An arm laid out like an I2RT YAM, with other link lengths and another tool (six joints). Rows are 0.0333 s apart.
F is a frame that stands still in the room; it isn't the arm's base.
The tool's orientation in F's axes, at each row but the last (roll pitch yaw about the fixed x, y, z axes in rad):
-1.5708, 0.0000, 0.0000
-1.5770, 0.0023, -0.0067
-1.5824, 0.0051, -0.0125
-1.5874, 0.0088, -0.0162
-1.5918, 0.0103, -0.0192
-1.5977, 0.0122, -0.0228
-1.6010, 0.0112, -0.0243
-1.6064, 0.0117, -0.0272
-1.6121, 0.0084, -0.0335
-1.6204, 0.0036, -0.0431
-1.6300, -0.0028, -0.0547
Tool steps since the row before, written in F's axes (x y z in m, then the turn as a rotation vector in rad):
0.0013, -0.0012, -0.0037, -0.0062, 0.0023, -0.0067
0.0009, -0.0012, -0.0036, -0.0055, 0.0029, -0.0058
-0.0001, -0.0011, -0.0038, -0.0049, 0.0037, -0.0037
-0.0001, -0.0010, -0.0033, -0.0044, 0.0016, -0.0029
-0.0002, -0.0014, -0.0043, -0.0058, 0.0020, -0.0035
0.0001, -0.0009, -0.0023, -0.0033, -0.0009, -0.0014
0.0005, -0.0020, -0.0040, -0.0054, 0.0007, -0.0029
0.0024, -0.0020, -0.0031, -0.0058, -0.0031, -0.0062
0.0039, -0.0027, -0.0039, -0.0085, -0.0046, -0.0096
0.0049, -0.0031, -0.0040, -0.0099, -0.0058, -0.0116
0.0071, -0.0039, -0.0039, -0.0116, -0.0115, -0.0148
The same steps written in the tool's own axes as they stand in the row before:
0.0013, 0.0037, -0.0012, -0.0062, 0.0067, 0.0023
0.0009, 0.0036, -0.0012, -0.0055, 0.0058, 0.0029
-0.0001, 0.0038, -0.0011, -0.0049, 0.0037, 0.0037
-0.0001, 0.0033, -0.0009, -0.0044, 0.0029, 0.0016
-0.0001, 0.0043, -0.0013, -0.0058, 0.0035, 0.0020
0.0001, 0.0023, -0.0008, -0.0033, 0.0015, -0.0009
0.0006, 0.0041, -0.0019, -0.0054, 0.0029, 0.0007
0.0025, 0.0031, -0.0018, -0.0056, 0.0064, -0.0030
0.0040, 0.0040, -0.0024, -0.0083, 0.0099, -0.0045
0.0050, 0.0041, -0.0027, -0.0096, 0.0119, -0.0056
0.0073, 0.0041, -0.0033, -0.0110, 0.0155, -0.0112

